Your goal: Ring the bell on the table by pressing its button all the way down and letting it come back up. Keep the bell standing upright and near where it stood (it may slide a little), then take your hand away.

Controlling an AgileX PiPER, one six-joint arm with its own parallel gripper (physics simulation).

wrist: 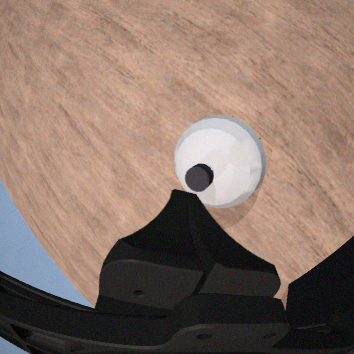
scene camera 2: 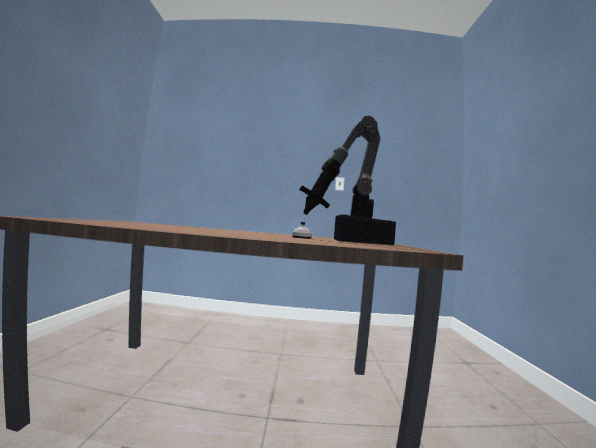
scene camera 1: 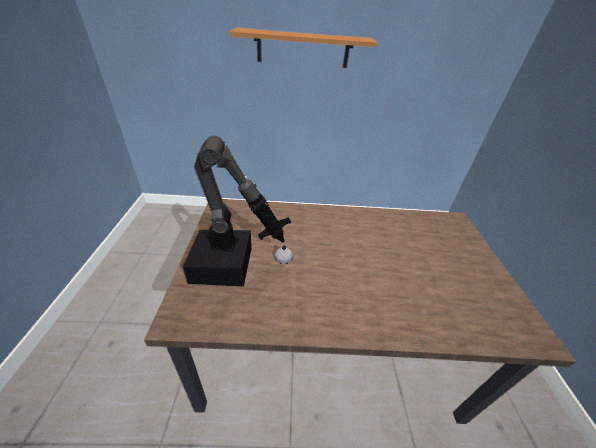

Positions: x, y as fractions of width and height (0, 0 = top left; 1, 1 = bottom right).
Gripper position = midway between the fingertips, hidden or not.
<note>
In view: the gripper (wrist: 0.51, 0.58) and a white dome bell (wrist: 0.66, 0.43).
</note>
